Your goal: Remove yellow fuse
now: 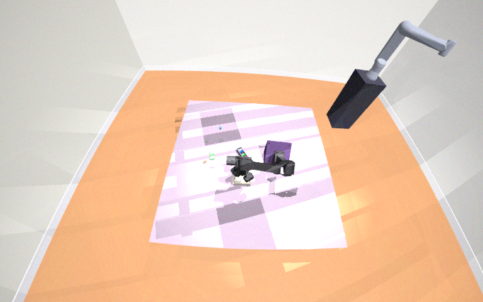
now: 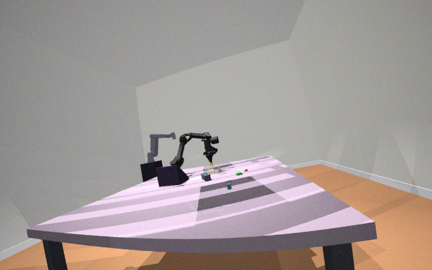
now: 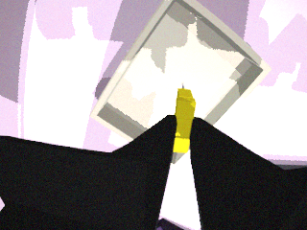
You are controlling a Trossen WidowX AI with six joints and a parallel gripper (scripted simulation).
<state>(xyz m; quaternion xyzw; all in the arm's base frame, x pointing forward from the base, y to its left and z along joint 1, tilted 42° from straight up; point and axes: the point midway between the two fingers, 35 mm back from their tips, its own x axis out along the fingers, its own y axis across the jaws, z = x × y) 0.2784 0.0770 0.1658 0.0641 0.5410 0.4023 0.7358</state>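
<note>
Now: the yellow fuse 1 cm below my gripper tip. Round my gripper tip: blue fuse 22 cm to the right, 6 cm below; then green fuse 2 cm behind, 18 cm to the right, 6 cm below; then cream tray 9 cm below.
</note>
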